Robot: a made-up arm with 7 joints.
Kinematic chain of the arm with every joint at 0, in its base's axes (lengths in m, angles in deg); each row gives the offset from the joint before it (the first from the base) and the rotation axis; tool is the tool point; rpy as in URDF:
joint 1: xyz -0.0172 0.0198 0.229 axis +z
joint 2: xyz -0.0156 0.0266 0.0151 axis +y
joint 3: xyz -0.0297 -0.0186 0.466 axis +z
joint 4: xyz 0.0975 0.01 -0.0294 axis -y
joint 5: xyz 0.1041 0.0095 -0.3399 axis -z
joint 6: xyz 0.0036 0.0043 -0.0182 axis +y
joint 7: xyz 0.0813 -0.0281 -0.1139 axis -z
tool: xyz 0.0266 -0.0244 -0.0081 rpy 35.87 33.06 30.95
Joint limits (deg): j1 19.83..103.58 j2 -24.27..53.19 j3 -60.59..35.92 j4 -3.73..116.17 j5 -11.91..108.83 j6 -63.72..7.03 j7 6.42..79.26
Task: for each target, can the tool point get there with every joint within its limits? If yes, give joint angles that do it. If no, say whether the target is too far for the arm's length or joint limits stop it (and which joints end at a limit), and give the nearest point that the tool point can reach.
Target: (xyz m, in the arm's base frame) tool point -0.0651 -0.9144 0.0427
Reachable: no: joint limits stop it (at a limit: joint 1, joint 2, joint 3, joint 7) | nearest point 0.0990 -0.3792 0.3814 | short by 0.654 m
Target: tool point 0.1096 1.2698 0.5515
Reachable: no: too far | nearest point 0.0734 0.9131 0.4752 | short by 0.367 m
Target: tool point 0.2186 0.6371 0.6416
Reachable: yes | joints 76.20 26.58 4.22 99.93 48.02 -52.75 72.81
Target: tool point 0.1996 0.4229 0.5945
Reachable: yes | joints 53.69 -1.80 20.98 64.96 77.27 -39.73 56.14
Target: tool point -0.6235 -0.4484 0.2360
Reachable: no: joint limits stop it (at a limit: joint 1, joint 2, joint 3, joint 4, joint 6, joint 7) | nearest point -0.1004 -0.1796 0.3134 | short by 0.593 m
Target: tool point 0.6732 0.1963 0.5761
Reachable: yes | joints 27.50 34.97 -6.83 102.22 44.39 -50.66 71.91
